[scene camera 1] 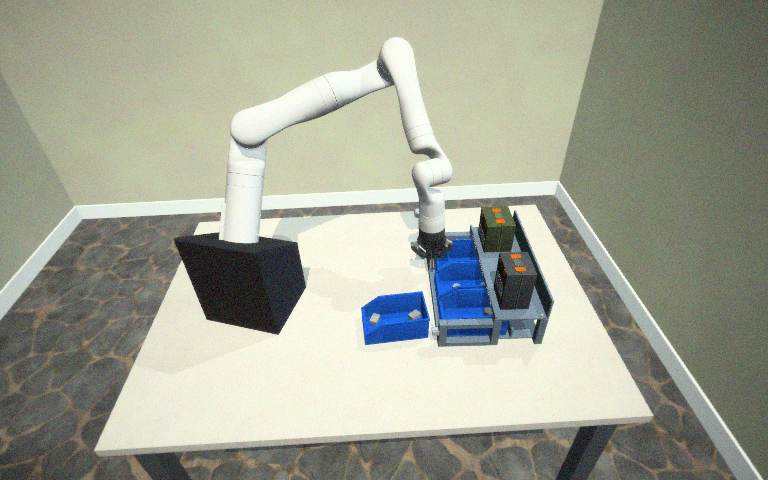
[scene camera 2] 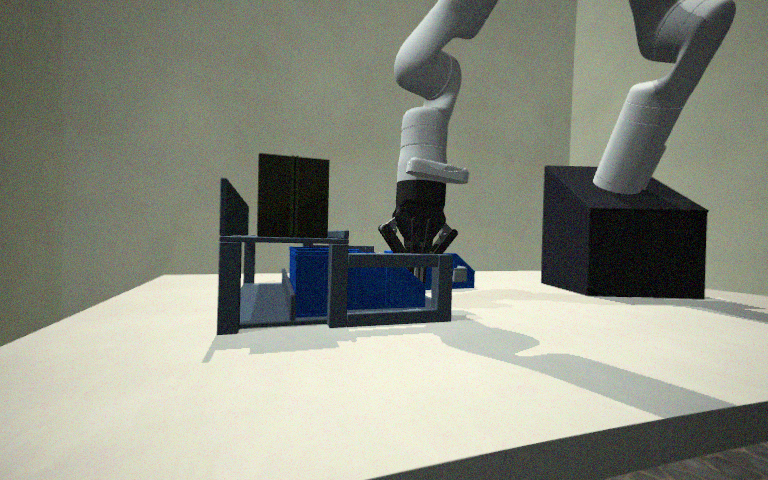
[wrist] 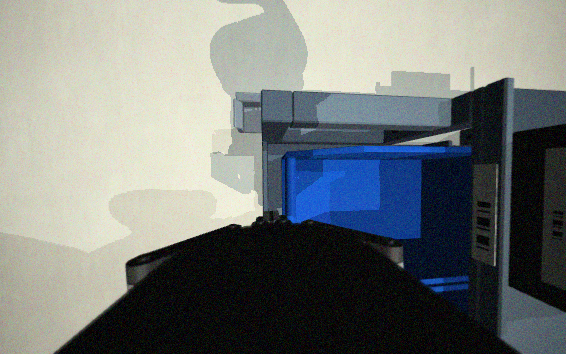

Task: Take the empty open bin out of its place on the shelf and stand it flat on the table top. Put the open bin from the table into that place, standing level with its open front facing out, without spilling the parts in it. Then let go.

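Where they show: gripper, between the fingertips: [scene camera 1: 431, 266] [wrist: 271, 221]; arm's base, origin of its link: [scene camera 1: 240, 240] [scene camera 2: 616, 185].
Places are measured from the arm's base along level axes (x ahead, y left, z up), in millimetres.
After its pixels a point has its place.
Note:
The shelf [scene camera 1: 467, 323] @[x 591, y -128, z -149 mm] [scene camera 2: 337, 283] @[x 637, y 253, z -182 mm] [wrist: 370, 107] @[x 564, y 238, z -148 mm] holds blue open bins side by side. The empty bin [scene camera 1: 464, 249] @[x 610, y 212, z -191 mm] [wrist: 350, 187] @[x 595, y 179, z -224 mm] stands in the far place in the scene camera 1 view, open front towards the arm's base. In the scene camera 2 view I cannot make it out behind the nearer bins. The open bin with grey parts [scene camera 1: 396, 333] @[x 412, y -125, z -201 mm] [scene camera 2: 468, 280] @[x 326, y -40, z -216 mm] stands flat on the table in front of the shelf's near end. My gripper [scene camera 1: 431, 264] @[x 507, y 142, z -205 mm] [scene camera 2: 419, 276] @[x 507, y 142, z -205 mm] [wrist: 271, 221] @[x 507, y 142, z -205 mm] is shut and empty, pointing down at the empty bin's front lip. Whether the fingertips touch it is hidden.
Two more blue bins [scene camera 1: 459, 272] @[x 588, y 105, z -191 mm] [scene camera 1: 464, 304] @[x 597, y -6, z -209 mm] with small grey parts stand in the nearer places. A green box [scene camera 1: 497, 230] @[x 685, y 130, z -51 mm] and a black box [scene camera 1: 515, 281] [scene camera 2: 293, 195] stand on the raised rear deck. The arm's black base block [scene camera 1: 243, 283] @[x 30, y -106, z -53 mm] [scene camera 2: 645, 249] @[x 21, y 89, z -139 mm] stands across the table.

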